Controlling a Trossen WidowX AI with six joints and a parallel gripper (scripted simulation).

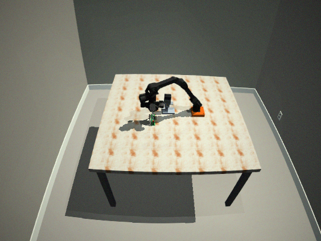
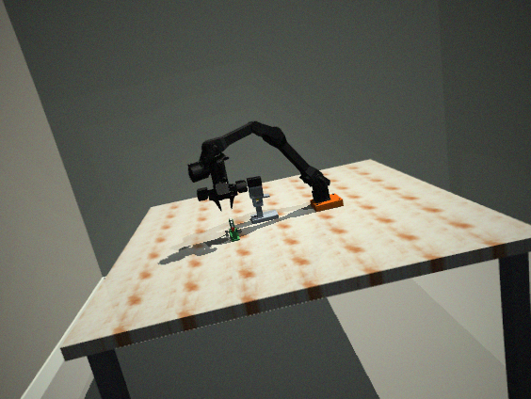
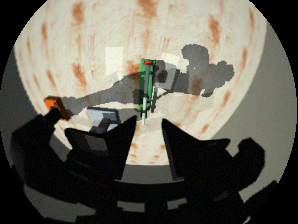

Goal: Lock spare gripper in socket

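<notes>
Now: gripper tip 80 mm above the green holder, 10 mm to the right of it and 10 mm past it. From my gripper tip the other things lie so: spare gripper: 120 mm to the right, 120 mm behind, 20 mm above; grey mount: 130 mm behind, 120 mm to the right, 50 mm below.
</notes>
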